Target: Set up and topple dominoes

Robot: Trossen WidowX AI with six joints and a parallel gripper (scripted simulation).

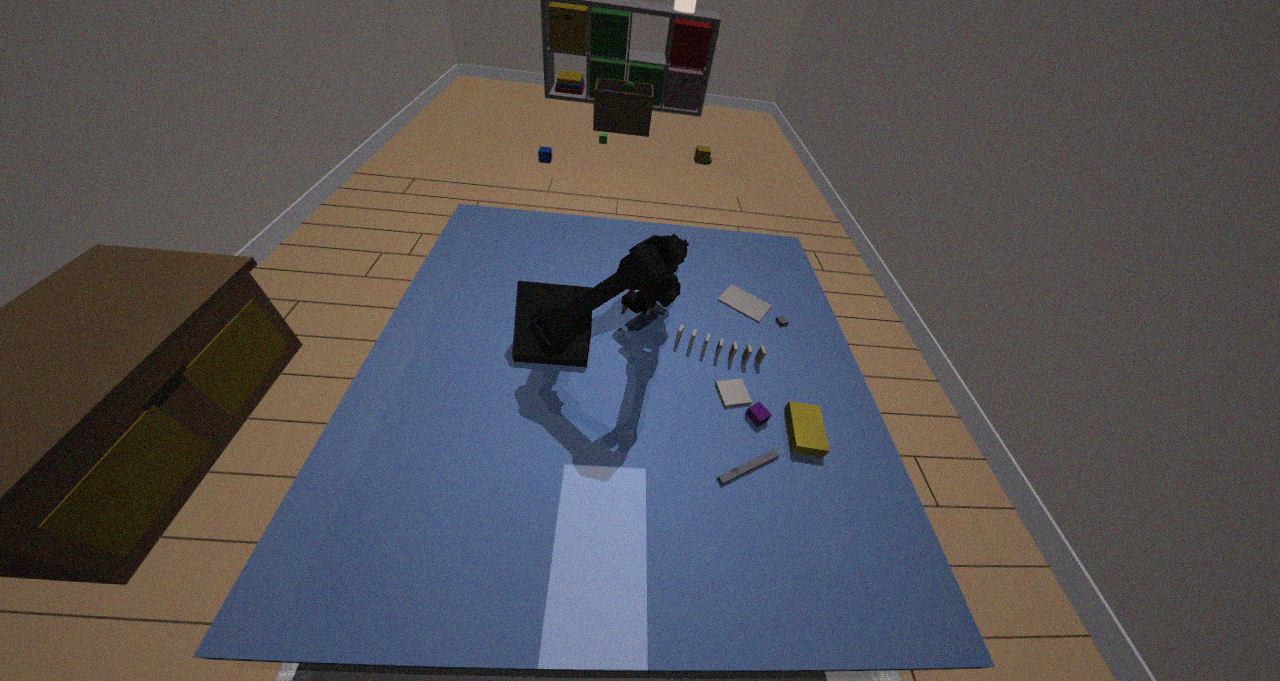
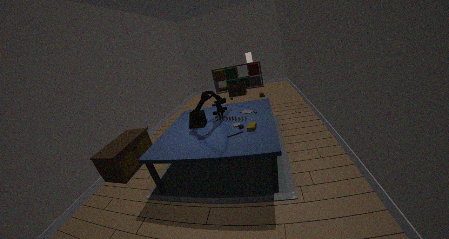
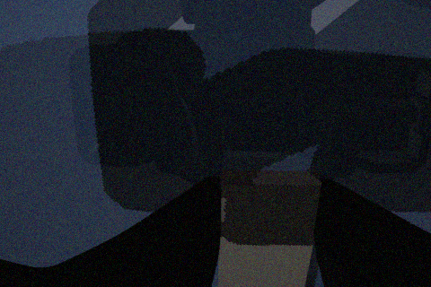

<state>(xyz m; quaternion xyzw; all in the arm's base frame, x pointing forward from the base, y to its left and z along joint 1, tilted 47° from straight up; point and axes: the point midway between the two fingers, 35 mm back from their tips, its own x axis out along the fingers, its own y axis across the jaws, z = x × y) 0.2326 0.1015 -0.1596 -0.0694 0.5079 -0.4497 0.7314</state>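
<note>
My gripper tip is now 250 mm to the left of the tan tile and 240 mm short of it. Round my gripper tip: flat tan card 300 mm ahead, 100 mm to the left; yellow block 410 mm ahead, 340 mm to the right, 20 mm above; grey bar 450 mm to the right, 260 mm ahead.
</note>
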